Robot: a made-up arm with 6 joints.
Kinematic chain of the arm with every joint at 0, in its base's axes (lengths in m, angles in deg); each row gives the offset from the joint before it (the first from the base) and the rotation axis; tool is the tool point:
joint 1: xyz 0 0 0.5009 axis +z
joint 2: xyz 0.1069 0 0 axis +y
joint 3: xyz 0 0 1.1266 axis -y
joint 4: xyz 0 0 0.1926 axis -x
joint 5: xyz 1.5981 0 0 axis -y
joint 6: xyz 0.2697 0 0 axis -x
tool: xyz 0 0 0
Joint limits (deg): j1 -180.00..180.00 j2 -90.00..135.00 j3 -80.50..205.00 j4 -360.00..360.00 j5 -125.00..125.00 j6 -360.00..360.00
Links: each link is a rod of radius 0.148 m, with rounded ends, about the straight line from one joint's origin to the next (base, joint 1, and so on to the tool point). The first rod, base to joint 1, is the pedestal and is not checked.
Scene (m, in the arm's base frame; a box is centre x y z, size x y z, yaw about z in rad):
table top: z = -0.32
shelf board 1: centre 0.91 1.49 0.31 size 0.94 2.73 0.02 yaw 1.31
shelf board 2: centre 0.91 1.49 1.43 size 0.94 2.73 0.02 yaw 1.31
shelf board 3: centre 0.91 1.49 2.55 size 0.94 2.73 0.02 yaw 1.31
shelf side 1: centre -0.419 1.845 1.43 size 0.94 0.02 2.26 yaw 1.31
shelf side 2: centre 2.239 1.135 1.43 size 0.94 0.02 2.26 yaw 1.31
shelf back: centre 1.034 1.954 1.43 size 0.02 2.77 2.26 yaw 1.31
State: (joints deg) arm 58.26 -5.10 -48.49 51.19 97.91 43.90
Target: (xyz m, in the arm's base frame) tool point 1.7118 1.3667 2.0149
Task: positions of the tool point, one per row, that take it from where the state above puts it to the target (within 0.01 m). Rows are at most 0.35 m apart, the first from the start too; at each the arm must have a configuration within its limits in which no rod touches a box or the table.
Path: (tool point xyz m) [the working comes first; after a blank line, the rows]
Joints at the target: 34.40 21.25 23.79 39.23 70.45 43.90
Straight joint move there: touches shelf board 2.

1: 0.5154 1.0773 0.8582
2: 0.4603 0.8777 0.8571
3: 0.3957 0.6995 0.8126
4: 0.6191 0.7701 1.0556
5: 0.8538 0.7817 1.3010
6: 1.0840 0.7336 1.5453
7: 1.2952 0.6287 1.7846
8: 1.4734 0.4738 2.0150
9: 1.6049 0.7343 2.0525
10: 1.6888 1.0360 2.0526
11: 1.7118 1.3669 2.0148

